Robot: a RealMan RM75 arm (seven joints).
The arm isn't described. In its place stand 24 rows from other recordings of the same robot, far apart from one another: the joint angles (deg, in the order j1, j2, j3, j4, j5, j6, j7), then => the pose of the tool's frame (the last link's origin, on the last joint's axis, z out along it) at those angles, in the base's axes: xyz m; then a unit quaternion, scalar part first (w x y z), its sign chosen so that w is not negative.
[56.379 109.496 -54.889 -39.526 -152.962 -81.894 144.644] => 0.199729 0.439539 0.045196 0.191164 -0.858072 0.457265 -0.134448
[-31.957 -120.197 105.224 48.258 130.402 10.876 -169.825] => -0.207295 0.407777 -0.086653 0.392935 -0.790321 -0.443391 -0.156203
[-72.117 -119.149 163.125 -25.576 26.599 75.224 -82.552] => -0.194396 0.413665 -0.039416 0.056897 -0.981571 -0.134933 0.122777
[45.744 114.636 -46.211 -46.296 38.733 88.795 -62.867] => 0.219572 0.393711 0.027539 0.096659 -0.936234 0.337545 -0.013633
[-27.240 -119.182 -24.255 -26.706 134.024 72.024 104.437] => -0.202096 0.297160 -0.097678 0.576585 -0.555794 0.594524 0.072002
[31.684 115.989 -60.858 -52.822 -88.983 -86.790 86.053] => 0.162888 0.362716 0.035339 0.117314 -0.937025 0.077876 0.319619
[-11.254 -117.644 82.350 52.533 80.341 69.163 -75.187] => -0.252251 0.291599 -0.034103 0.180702 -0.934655 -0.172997 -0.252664
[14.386 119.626 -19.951 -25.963 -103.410 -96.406 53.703] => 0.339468 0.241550 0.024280 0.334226 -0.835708 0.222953 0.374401
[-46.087 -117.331 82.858 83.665 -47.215 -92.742 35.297] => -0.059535 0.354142 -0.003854 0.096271 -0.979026 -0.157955 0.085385
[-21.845 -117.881 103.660 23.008 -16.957 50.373 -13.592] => -0.314693 0.360122 -0.006975 0.585114 -0.707677 -0.263537 -0.295607
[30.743 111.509 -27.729 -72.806 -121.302 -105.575 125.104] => 0.235094 0.338969 0.168767 0.209092 -0.882822 0.372025 0.196222
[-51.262 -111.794 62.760 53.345 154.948 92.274 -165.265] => -0.195492 0.410537 0.047632 0.205595 -0.785509 -0.556450 0.176267
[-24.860 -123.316 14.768 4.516 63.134 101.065 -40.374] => -0.290108 0.290692 0.038993 0.528242 -0.566880 -0.192957 -0.601976
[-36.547 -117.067 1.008 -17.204 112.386 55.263 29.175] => -0.261380 0.327086 -0.113823 0.417281 -0.890072 0.156908 -0.095019
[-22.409 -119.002 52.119 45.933 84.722 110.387 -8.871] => -0.207480 0.280250 0.040339 0.282659 -0.776893 0.442669 -0.347254
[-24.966 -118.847 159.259 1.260 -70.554 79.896 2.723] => -0.327922 0.311031 0.002586 0.636071 -0.726173 -0.071052 -0.251073
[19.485 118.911 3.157 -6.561 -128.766 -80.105 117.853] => 0.348948 0.244204 -0.049265 0.070742 -0.480012 0.754054 0.442704
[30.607 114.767 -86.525 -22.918 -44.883 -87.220 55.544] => 0.198835 0.331625 -0.016020 0.154698 -0.861253 0.104055 0.472742
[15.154 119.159 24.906 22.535 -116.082 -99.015 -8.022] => 0.266981 0.248879 -0.012573 0.637977 -0.626564 0.059620 0.443675
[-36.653 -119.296 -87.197 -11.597 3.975 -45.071 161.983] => -0.275993 0.406980 -0.037246 0.520994 -0.791926 -0.215711 -0.234281
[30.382 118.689 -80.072 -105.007 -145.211 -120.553 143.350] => 0.138689 0.276435 0.050224 0.080064 -0.940431 0.216139 -0.249928
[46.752 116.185 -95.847 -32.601 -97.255 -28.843 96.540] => 0.187576 0.441388 -0.076906 0.311142 -0.941313 0.129671 0.017508
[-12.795 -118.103 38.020 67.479 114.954 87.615 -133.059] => -0.319686 0.289318 0.106147 0.238591 -0.750395 -0.566745 -0.242451
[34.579 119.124 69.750 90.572 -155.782 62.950 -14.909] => 0.071155 0.342161 -0.066440 0.281365 -0.947618 0.135079 -0.067882
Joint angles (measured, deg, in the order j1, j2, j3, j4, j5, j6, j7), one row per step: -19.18, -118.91, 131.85, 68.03, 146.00, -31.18, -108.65; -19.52, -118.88, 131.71, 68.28, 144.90, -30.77, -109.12; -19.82, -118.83, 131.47, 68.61, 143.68, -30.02, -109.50; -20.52, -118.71, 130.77, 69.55, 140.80, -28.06, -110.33; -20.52, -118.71, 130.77, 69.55, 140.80, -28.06, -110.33; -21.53, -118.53, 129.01, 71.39, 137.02, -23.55, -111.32; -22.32, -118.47, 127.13, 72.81, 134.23, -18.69, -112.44; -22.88, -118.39, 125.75, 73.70, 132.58, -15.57, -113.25; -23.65, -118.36, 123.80, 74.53, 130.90, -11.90, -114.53; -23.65, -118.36, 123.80, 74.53, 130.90, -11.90, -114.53
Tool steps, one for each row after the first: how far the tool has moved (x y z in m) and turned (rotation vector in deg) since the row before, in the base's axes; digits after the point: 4 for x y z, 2 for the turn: 0.0015, 0.0018, 0.0009, -0.59, -1.02, 0.68; 0.0010, 0.0021, 0.0009, -0.71, -0.89, 0.90; 0.0029, 0.0051, 0.0024, -1.71, -2.13, 2.07; 0.0000, 0.0000, 0.0000, 0.00, 0.00, 0.00; 0.0049, 0.0082, 0.0036, -2.99, -2.30, 3.05; 0.0029, 0.0066, 0.0016, -3.27, -1.50, 2.81; 0.0021, 0.0043, 0.0019, -2.03, -1.01, 1.66; 0.0024, 0.0059, 0.0030, -2.31, -1.35, 2.01; 0.0000, 0.0000, 0.0000, 0.00, 0.00, 0.00
